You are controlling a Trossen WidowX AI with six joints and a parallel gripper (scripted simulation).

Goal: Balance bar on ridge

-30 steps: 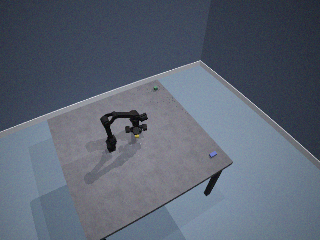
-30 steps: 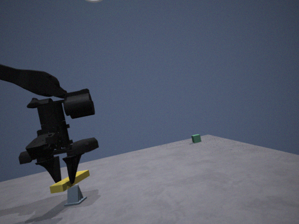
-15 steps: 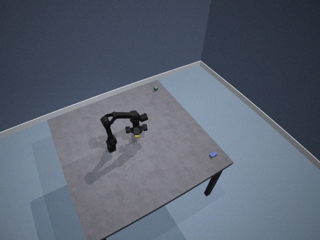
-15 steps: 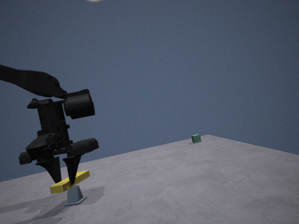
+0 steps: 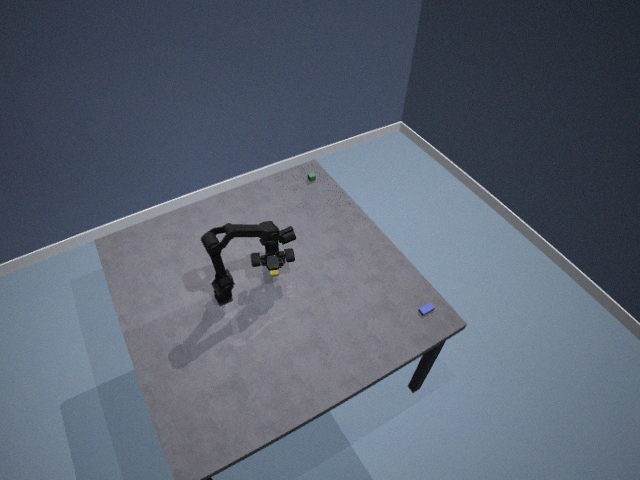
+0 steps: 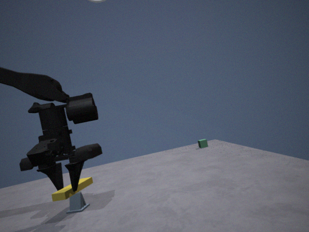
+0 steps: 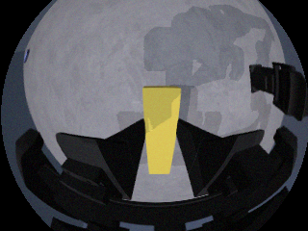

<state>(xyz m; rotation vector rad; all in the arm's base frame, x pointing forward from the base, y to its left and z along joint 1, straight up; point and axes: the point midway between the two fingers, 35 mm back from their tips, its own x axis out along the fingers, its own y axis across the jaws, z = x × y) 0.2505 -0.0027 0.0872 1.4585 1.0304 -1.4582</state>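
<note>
Now: gripper tip 30 mm to the right of the bar and 10 mm short of it. Round my gripper tip: green cube 500 mm to the left, 490 mm ahead, 40 mm below; then flat blue block 500 mm to the right, 490 mm ahead, 40 mm below.
</note>
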